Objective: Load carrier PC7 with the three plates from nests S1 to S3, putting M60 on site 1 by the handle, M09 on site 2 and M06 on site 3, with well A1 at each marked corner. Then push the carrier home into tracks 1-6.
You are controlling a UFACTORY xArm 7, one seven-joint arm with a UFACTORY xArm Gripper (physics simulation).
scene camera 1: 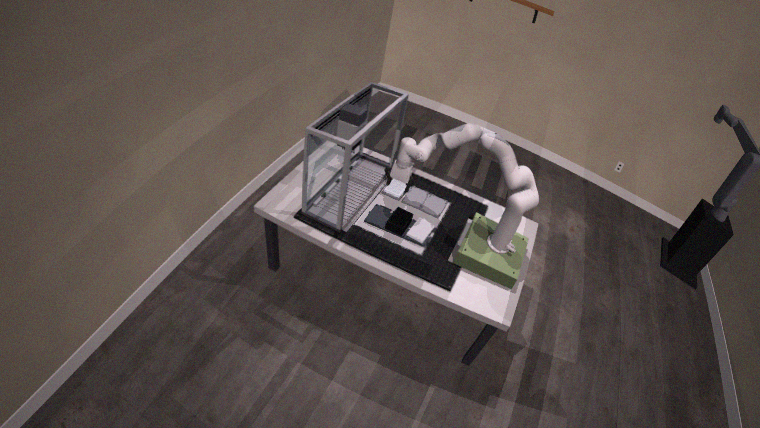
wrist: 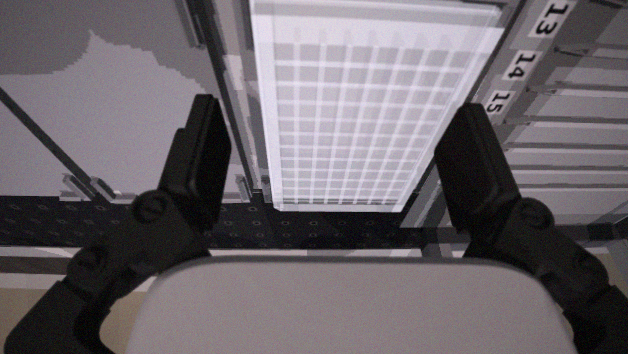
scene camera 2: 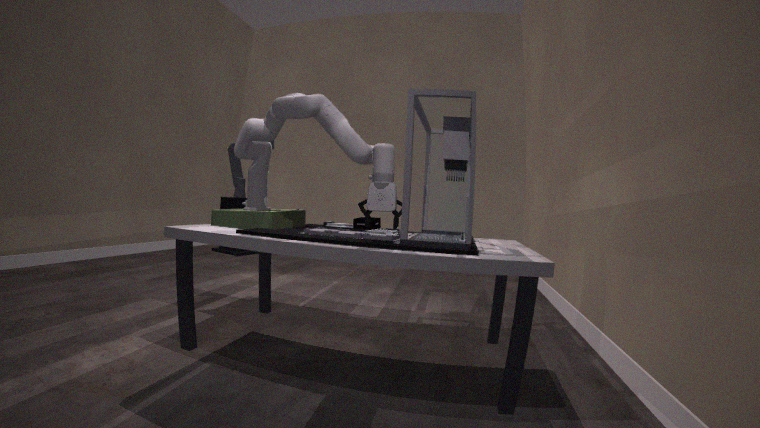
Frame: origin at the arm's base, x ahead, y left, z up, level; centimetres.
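Seen in the pictures: gripper, fingertip midpoint: (scene camera 1: 397, 188) (wrist: 337, 123) (scene camera 2: 381, 228); arm's base at its link origin: (scene camera 1: 498, 244) (scene camera 2: 257, 209).
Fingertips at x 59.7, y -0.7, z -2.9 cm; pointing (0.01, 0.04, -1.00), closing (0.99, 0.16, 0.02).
Pixels of each thing's top centre, then the offset from my fingertips to it. "pt": a spot on its surface instead. Level surfaces: height alone.
- pale gridded plate at its top centre: (wrist: 353, 148) (scene camera 2: 382, 230) (scene camera 1: 396, 186) dx +1.4, dy -2.1, dz -0.7 cm
- dark plate at a spot on its surface: (scene camera 1: 376, 214) pt dx -2.7, dy +20.9, dz -2.2 cm
- black block at its top centre: (scene camera 2: 367, 217) (scene camera 1: 400, 217) dx -14.4, dy +19.0, dz +2.7 cm
- white plate at its top centre: (scene camera 1: 421, 228) dx -24.4, dy +15.5, dz -0.3 cm
- track deck at its surface level: dz -3.3 cm
A pale gridded plate (scene camera 1: 395, 189) (wrist: 350, 125) lies at the far end of the nest area, beside the slatted track deck. My gripper (scene camera 2: 381, 219) (wrist: 337, 123) is open and low over it, one finger at each long side, with space between the left finger and the plate in the wrist view. Nothing is held. In scene camera 1, a dark plate (scene camera 1: 376, 214), a black block (scene camera 1: 398, 219) and a white plate (scene camera 1: 420, 230) stand in the nearer row. Two grey areas (scene camera 1: 427, 200) lie beside the gridded plate. Labels M60, M09, M06, PC7 and the marked corners are not readable.
A tall enclosure with grey posts (scene camera 1: 345, 186) (scene camera 2: 410, 164) stands close beside the gripper, around the track deck (scene camera 1: 353, 185) (wrist: 575, 157). Track numbers 13 to 15 show in the wrist view. A pipetting head (scene camera 2: 455, 143) hangs inside. The arm stands on a green base (scene camera 1: 486, 263) (scene camera 2: 257, 218).
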